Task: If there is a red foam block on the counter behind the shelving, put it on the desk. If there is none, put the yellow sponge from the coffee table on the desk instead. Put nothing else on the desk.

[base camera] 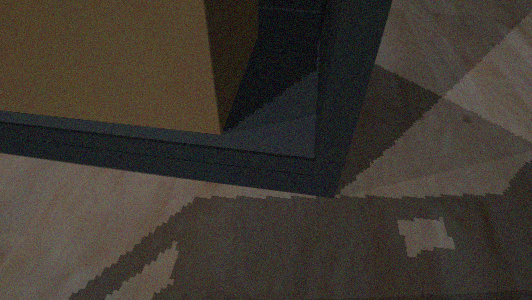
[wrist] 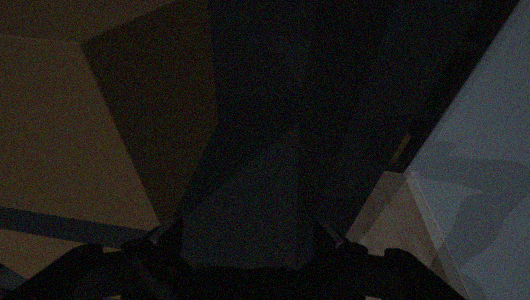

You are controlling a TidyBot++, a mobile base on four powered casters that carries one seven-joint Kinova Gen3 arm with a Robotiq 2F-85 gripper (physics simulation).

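Places are measured from the arm's base along level axes (x ahead, y down, z left), in millimetres.
Where they show: gripper, fingertip midpoint: [wrist: 248, 234].
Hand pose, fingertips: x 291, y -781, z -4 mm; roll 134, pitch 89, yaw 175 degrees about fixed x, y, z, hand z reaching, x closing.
After its pixels a point has its place.
A dark shelving unit [base camera: 347, 75] @(x 337, y 203, z -87 mm) [wrist: 350, 75] @(x 376, y -856, z -76 mm) stands very close in both views. My gripper [wrist: 248, 234] @(x 291, y -781, z -4 mm) is open and empty at the bottom of the wrist view, in front of the shelving. The picture is very dark there, and its fingers are hard to make out against the dark panel. The red foam block, the counter, the desk, the coffee table and the yellow sponge do not show in either view.
A large tan box [base camera: 110, 65] [wrist: 75, 125] stands in the shelving at the left. A blue-grey wall [wrist: 485, 110] @(x 1202, y -349, z -1224 mm) with a pale skirting board rises at the right of the wrist view. Wooden floor [base camera: 60, 215] @(x 305, y 397, z 264 mm) [wrist: 390, 210] @(x 1088, y 397, z -983 mm) shows beside the shelving, with shadows across it.
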